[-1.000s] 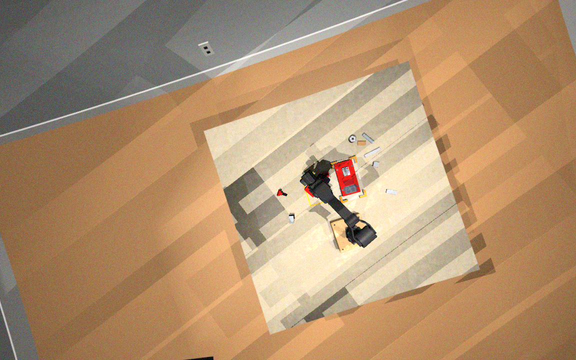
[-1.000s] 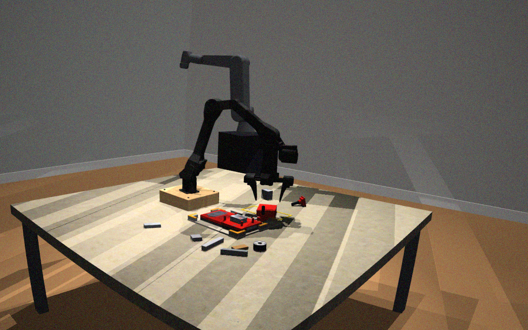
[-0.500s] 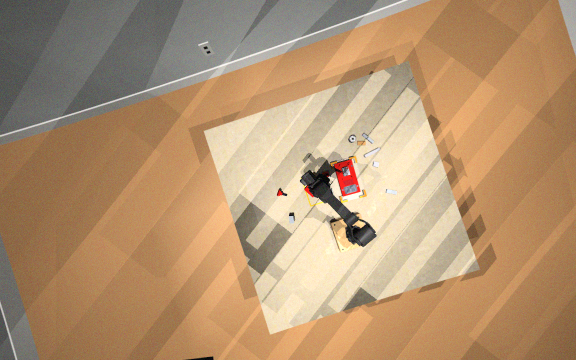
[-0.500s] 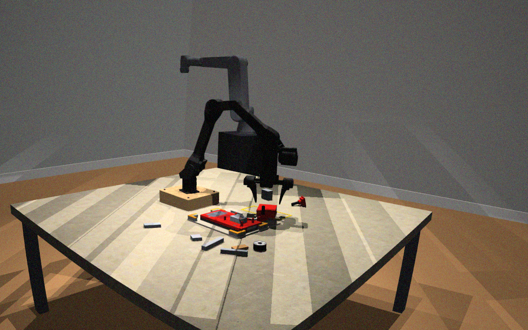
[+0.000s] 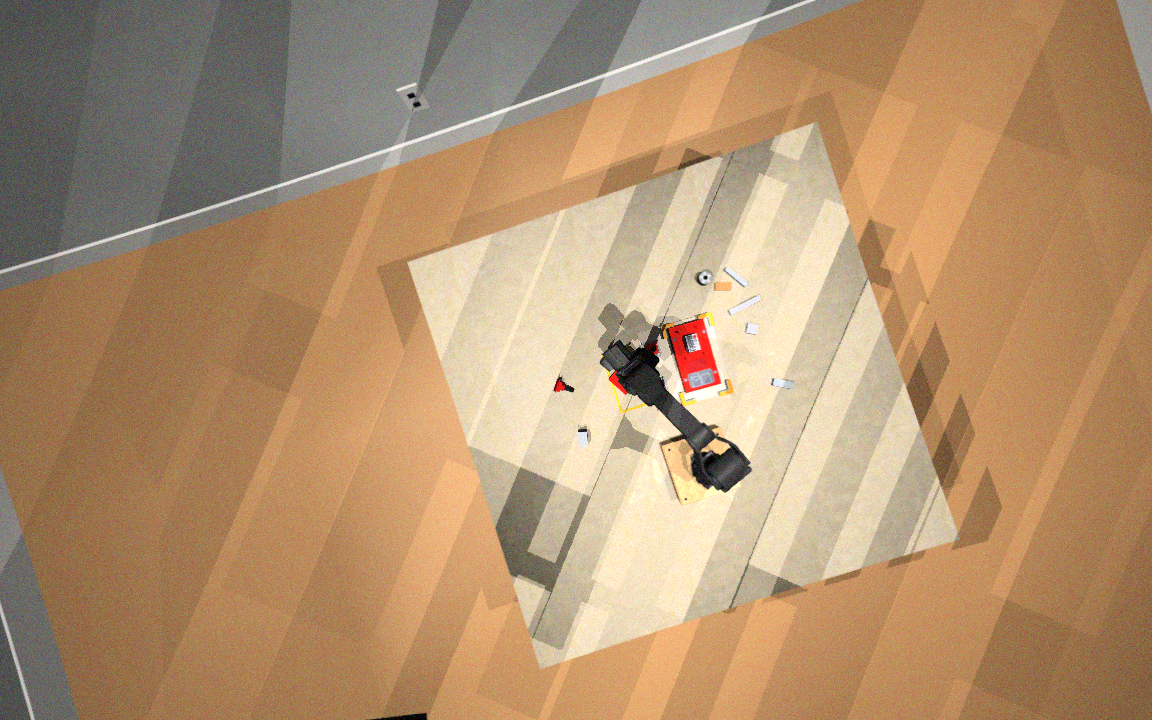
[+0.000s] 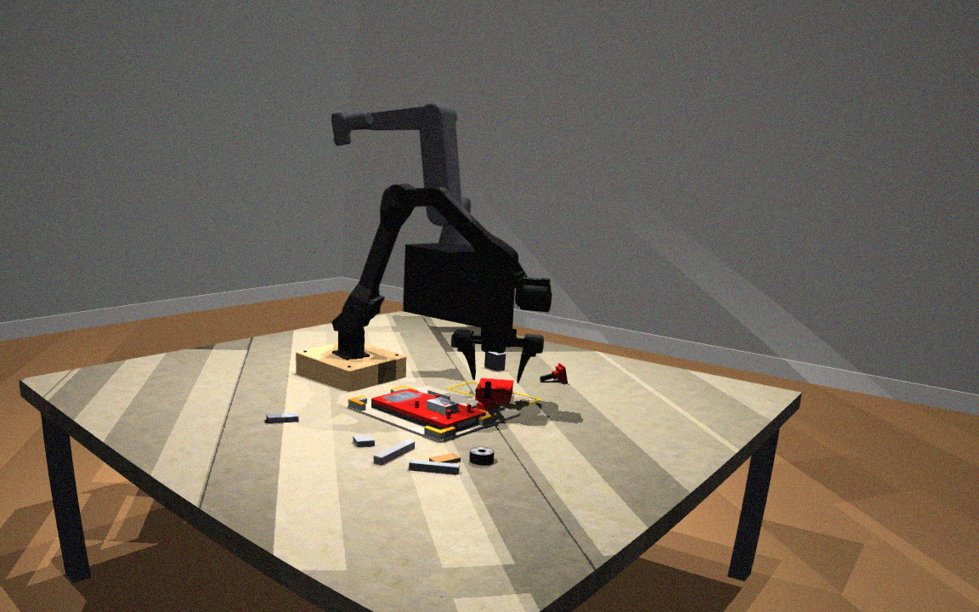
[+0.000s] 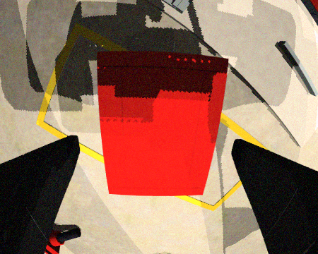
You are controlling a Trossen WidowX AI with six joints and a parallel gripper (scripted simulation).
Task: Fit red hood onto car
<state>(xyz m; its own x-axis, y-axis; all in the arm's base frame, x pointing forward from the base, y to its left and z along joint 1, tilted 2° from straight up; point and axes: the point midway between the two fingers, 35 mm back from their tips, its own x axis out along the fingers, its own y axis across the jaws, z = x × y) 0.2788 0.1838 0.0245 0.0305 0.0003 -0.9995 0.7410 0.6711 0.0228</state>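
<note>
The red hood lies 2 cm below my gripper tip. From my gripper tip the other things lie so: wheel (26 cm ahead, 26 cm to the right, 2 cm below); then grey engine block (7 cm ahead, 19 cm to the right, 1 cm below); then wooden chip (23 cm ahead, 32 cm to the right, 3 cm below).
</note>
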